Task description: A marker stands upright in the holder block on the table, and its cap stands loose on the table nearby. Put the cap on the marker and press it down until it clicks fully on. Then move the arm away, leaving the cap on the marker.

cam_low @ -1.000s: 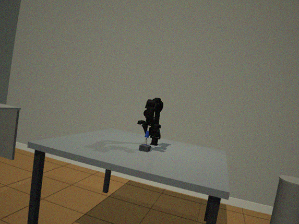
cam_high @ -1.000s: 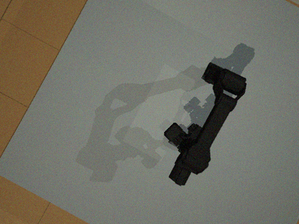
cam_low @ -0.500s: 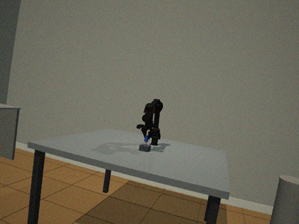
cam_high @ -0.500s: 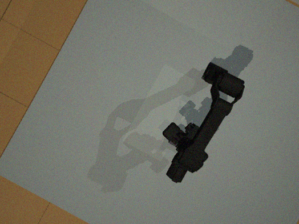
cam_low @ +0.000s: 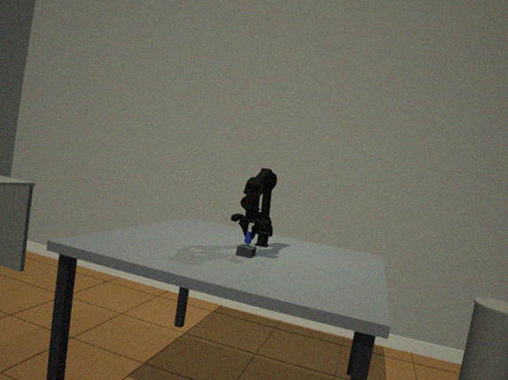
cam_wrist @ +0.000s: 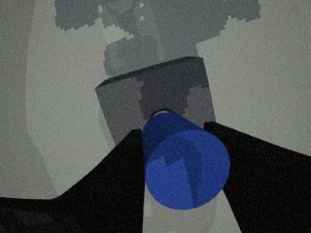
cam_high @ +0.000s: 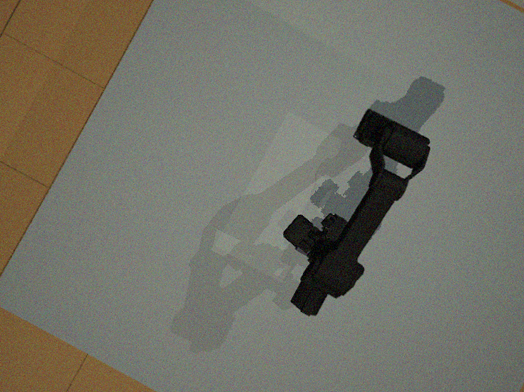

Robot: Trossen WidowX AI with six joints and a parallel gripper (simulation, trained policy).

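Now: gripper tip 10 mm below the blue cap and 10 mm short of it. From my gripper tip the other things lie so: dark holder block: 60 mm below, 10 mm ahead.
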